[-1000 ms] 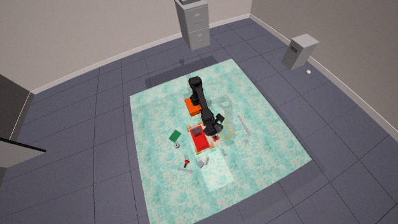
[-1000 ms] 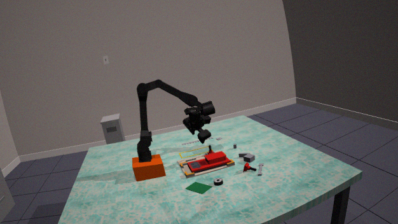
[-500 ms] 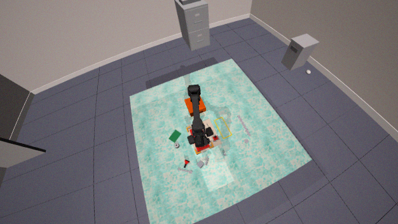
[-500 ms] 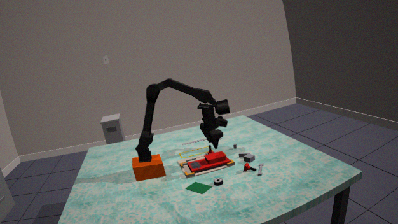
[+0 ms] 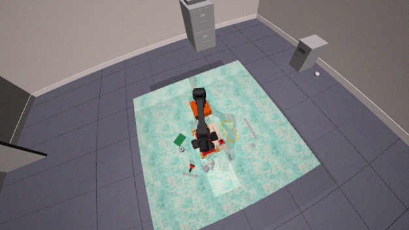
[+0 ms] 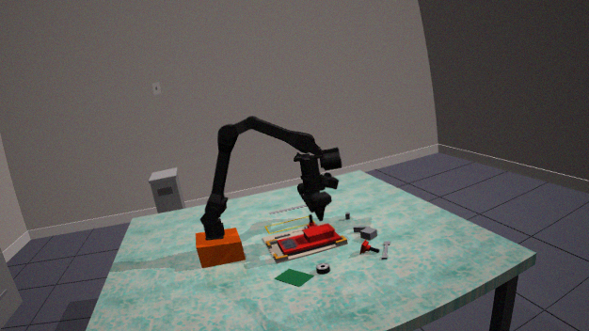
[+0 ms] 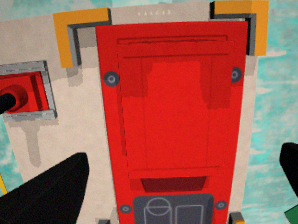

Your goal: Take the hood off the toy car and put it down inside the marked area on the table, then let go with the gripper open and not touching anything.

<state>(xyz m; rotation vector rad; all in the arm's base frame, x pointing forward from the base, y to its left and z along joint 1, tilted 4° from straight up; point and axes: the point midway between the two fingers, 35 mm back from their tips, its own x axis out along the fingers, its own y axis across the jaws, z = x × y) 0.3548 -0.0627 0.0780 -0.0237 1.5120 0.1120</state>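
My gripper tip is 60 mm above the red hood. The rest, counted from my gripper tip: wheel (210 mm to the right, 90 mm below, 40 mm behind); wrench (190 mm to the right, 170 mm ahead, 100 mm below); green card (210 mm to the right, 130 mm behind, 100 mm below).
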